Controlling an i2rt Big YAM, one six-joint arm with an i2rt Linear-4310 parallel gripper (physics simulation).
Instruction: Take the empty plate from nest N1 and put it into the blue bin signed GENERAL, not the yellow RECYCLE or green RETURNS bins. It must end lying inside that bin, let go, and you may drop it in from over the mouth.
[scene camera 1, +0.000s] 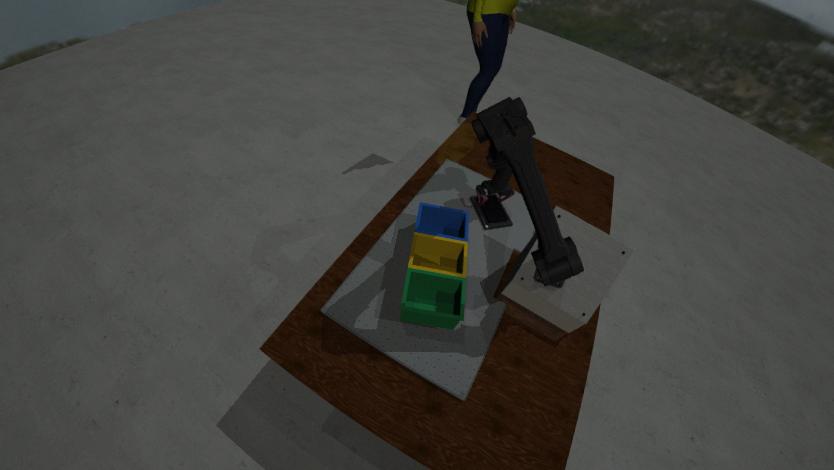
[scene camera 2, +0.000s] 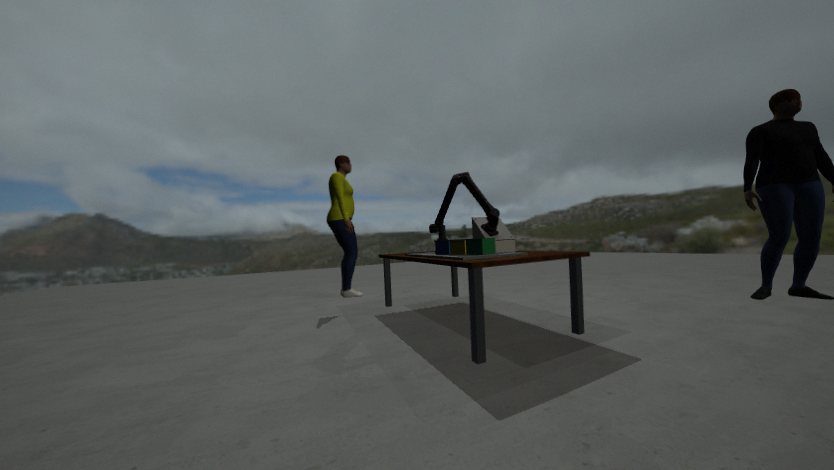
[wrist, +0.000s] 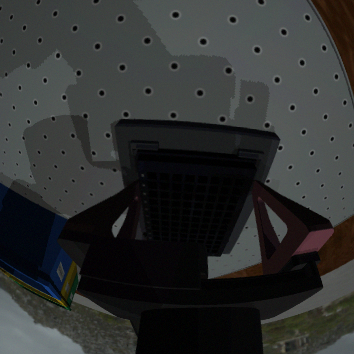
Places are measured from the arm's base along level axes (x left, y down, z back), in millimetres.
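Where they show: gripper, fingertip midpoint: (scene camera 1: 489, 203) (wrist: 197, 185); arm's base, link origin: (scene camera 1: 552, 264) (scene camera 2: 489, 230).
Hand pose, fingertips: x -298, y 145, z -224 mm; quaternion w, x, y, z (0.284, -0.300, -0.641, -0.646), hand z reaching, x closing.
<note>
Things, the pixels of their top centre, and the offset from my fingertips. "spot": a spot on its surface instead. Level surfaces: height alone.
- dark plate, top centre: (wrist: 189, 222) (scene camera 1: 492, 207) dz +16, dx +27, dy -13 mm
- blue bin, top centre: (wrist: 28, 286) (scene camera 1: 439, 254) (scene camera 2: 463, 239) dz -101, dx +374, dy -87 mm
- green bin, surface spot: (scene camera 1: 433, 315) spot: dz -50, dx +560, dy -86 mm
- perforated board, surface height: dy +12 mm
- wooden table, surface height: dy +26 mm
The dark plate (scene camera 1: 493, 210) (wrist: 192, 200), with a grid of wells, lies flat in its dark grey nest (scene camera 1: 500, 225) (wrist: 197, 134). My gripper (scene camera 1: 495, 196) (wrist: 197, 185) is open, pointing down over the plate, with one finger near each long side; finger contact cannot be made out. The blue bin (scene camera 1: 442, 220) (scene camera 2: 442, 247) (wrist: 30, 235) stands beside the nest, its mouth up. A small label on it in the wrist view is unreadable. The lower part of the plate is hidden behind the gripper body in the wrist view.
The yellow bin (scene camera 1: 437, 255) (scene camera 2: 458, 247) adjoins the blue one, then the green bin (scene camera 1: 433, 315) (scene camera 2: 481, 246). All stand on a perforated board (scene camera 1: 420, 356) on the wooden table (scene camera 1: 525, 379). The arm's base is on a pale block (scene camera 1: 595, 262). Two people (scene camera 2: 343, 216) (scene camera 2: 784, 157) stand away from the table.
</note>
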